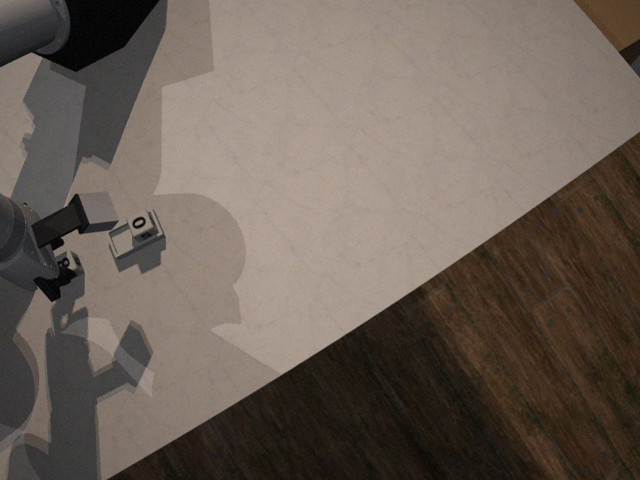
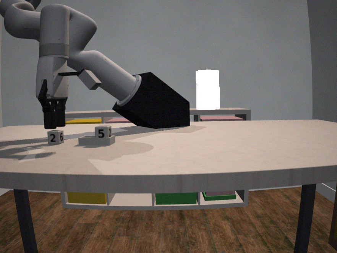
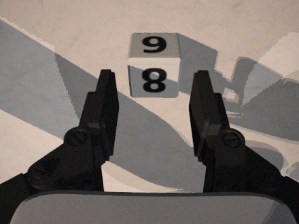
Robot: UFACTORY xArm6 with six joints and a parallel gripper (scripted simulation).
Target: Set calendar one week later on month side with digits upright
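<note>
Right now my hand is 40 mm above the white cube. The rest, counted from my hand: grey tray 40 mm ahead, 100 mm to the left, 50 mm below.
</note>
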